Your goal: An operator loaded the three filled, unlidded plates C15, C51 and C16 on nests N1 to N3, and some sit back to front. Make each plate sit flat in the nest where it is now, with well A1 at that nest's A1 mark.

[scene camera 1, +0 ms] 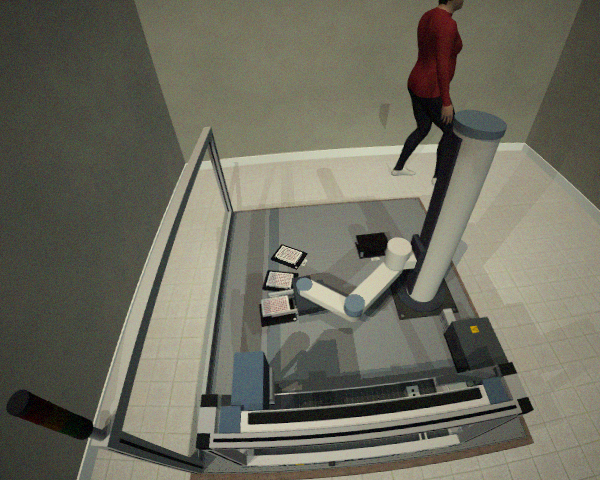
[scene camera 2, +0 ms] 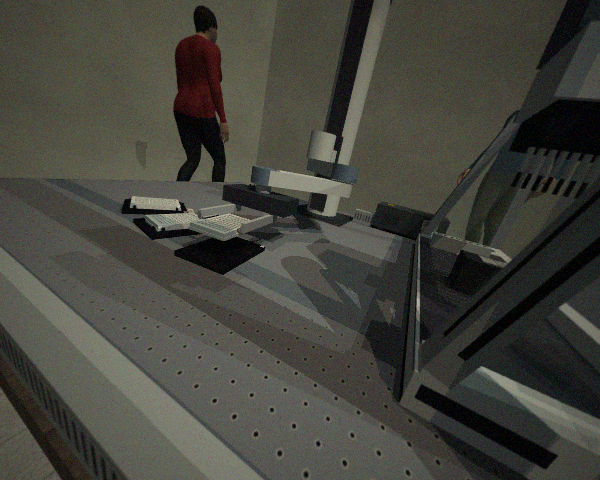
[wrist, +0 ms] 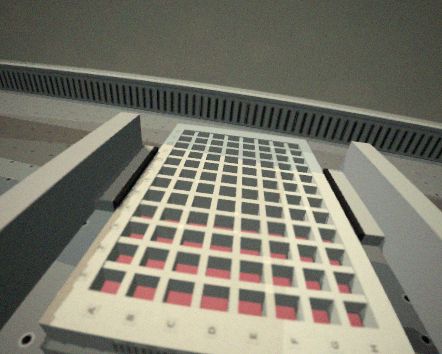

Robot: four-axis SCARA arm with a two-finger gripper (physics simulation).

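My gripper (scene camera 1: 281, 304) (scene camera 2: 233, 220) (wrist: 242, 146) is shut on the long sides of a white, red-filled plate (scene camera 1: 275, 306) (scene camera 2: 219, 226) (wrist: 227, 200). The plate looks level, a little above the near black nest (scene camera 1: 278, 319) (scene camera 2: 220, 255). In the wrist view letters A to H run left to right along its near edge. The middle plate (scene camera 1: 280, 279) (scene camera 2: 167, 220) is on the middle nest (scene camera 1: 267, 286) (scene camera 2: 150, 233), close beside the gripper. The far plate (scene camera 1: 289, 255) (scene camera 2: 155, 202) is on the far, turned nest (scene camera 1: 276, 258) (scene camera 2: 127, 207). Plate names and A1 marks are not readable.
Another black stand (scene camera 1: 371, 244) is near the arm's column (scene camera 1: 452, 215). A blue box (scene camera 1: 249, 377) and a long frame (scene camera 1: 370, 417) are along the front. A dark box (scene camera 1: 477, 342) (scene camera 2: 397, 219) stands right. A person in red (scene camera 1: 436, 55) (scene camera 2: 197, 80) is behind the table.
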